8 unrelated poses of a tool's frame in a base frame.
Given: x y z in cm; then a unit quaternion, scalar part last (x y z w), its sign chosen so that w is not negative.
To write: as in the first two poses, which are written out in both.
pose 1, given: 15.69 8.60 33.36 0.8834 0.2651 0.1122 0.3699
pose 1, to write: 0.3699 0.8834 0.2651 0.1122 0.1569 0.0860 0.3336
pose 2, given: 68.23 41.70 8.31 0.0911 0.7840 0.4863 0.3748
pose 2, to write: 0.3748 0.0911 0.7840 0.4863 0.6823 0.4170 0.0831
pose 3, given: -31.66 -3.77 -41.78 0.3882 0.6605 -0.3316 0.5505
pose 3, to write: 0.5505 0.3882 0.6605 -0.3316 -0.3166 -0.0377 -0.4178
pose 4, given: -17.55 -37.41 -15.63 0.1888 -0.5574 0.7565 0.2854
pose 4, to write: 0.2854 0.1888 -0.5574 0.7565 -0.1755 -0.3741 -0.1563
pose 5, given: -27.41 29.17 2.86 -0.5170 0.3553 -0.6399 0.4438
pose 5, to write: 0.4438 -0.5170 0.3553 -0.6399 -0.2741 0.2917 0.0286
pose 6, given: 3.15 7.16 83.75 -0.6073 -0.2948 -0.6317 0.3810
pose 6, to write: 0.3810 -0.6073 -0.2948 -0.6317 0.0315 0.0716 0.8375
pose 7, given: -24.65 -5.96 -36.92 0.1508 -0.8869 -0.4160 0.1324
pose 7, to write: 0.1324 0.1508 -0.8869 -0.4160 -0.2465 -0.0596 -0.3692
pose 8, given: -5.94 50.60 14.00 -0.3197 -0.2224 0.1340 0.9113
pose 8, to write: 0.9113 -0.3197 -0.2224 0.1340 -0.0594 0.5060 0.1400
